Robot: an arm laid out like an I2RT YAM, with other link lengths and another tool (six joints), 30 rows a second.
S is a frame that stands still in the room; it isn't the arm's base.
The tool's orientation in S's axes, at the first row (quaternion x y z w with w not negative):
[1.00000 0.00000 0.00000 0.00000]
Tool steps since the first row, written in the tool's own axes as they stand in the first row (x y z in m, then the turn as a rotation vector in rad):
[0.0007 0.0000 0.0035 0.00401 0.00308 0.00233]
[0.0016 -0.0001 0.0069 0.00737 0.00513 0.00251]
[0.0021 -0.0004 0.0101 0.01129 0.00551 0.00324]
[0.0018 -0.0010 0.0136 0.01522 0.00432 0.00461]
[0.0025 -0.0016 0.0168 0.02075 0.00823 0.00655]
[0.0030 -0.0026 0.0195 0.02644 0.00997 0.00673]
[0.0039 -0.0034 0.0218 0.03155 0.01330 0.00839]
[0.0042 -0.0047 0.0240 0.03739 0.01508 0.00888]
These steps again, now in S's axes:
[0.0007 0.0000 -0.0035 0.00401 -0.00308 -0.00233]
[0.0016 0.0001 -0.0069 0.00737 -0.00513 -0.00251]
[0.0021 0.0004 -0.0101 0.01129 -0.00551 -0.00324]
[0.0018 0.0010 -0.0136 0.01522 -0.00432 -0.00461]
[0.0025 0.0016 -0.0168 0.02075 -0.00823 -0.00655]
[0.0030 0.0026 -0.0195 0.02644 -0.00997 -0.00673]
[0.0039 0.0034 -0.0218 0.03155 -0.01330 -0.00839]
[0.0042 0.0047 -0.0240 0.03739 -0.01508 -0.00888]

